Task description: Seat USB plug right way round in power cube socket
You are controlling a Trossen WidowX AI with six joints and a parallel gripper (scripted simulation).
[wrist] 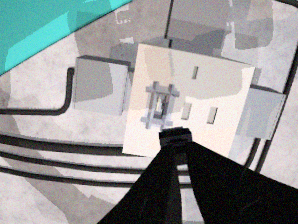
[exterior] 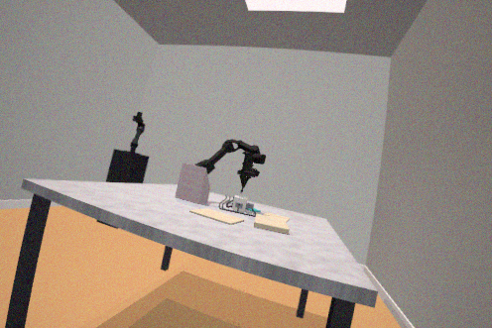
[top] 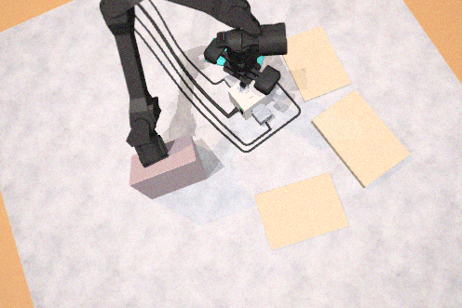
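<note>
Now: gripper tip 2 cm above the USB plug. Round my gripper tip: USB socket: 1 cm to the left, 7 cm below; then cyan flat piece: 4 cm ahead, 14 cm to the left, 13 cm below.
</note>
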